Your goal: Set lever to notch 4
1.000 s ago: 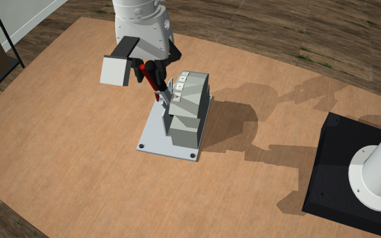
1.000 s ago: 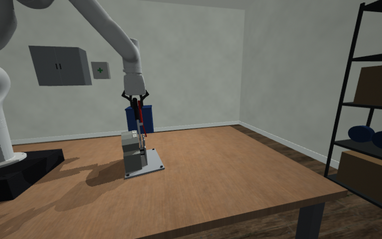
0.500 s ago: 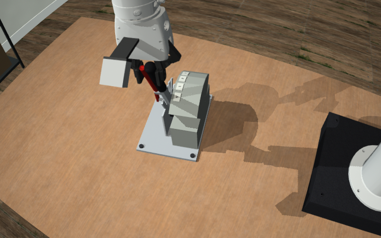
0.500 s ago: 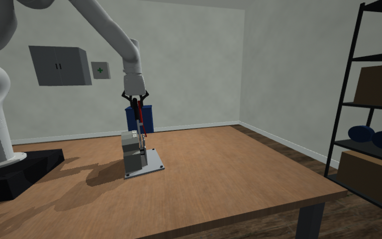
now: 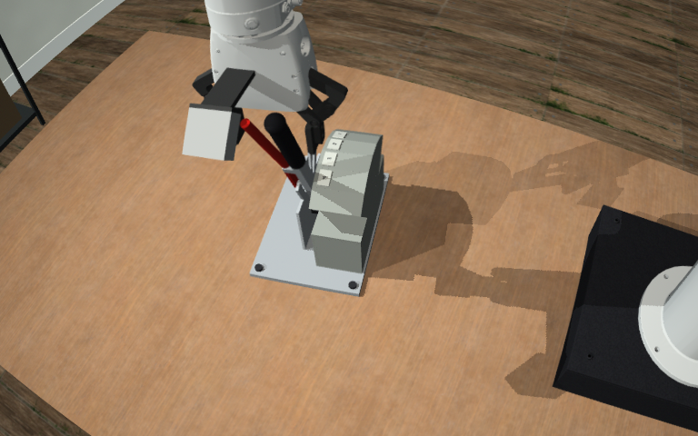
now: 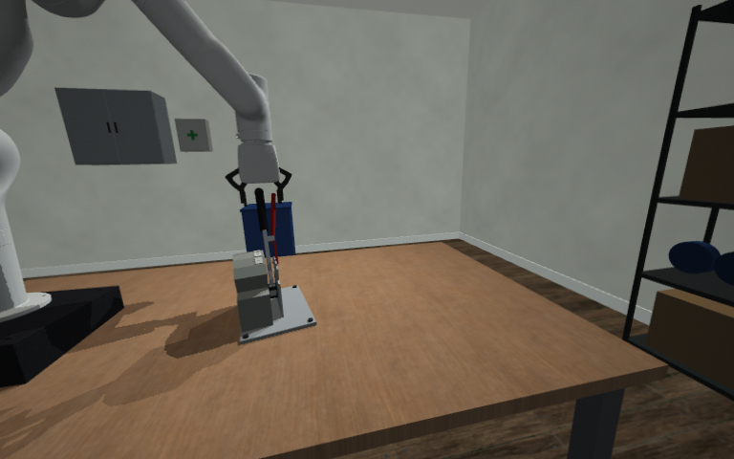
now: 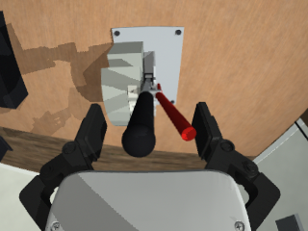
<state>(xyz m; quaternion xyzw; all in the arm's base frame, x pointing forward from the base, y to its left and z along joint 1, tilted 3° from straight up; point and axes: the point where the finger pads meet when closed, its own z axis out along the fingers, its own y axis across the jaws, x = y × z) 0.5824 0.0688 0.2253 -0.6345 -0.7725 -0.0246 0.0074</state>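
My gripper is now 10 cm above the red bar, 4 cm to the left of it and 2 cm short of it.
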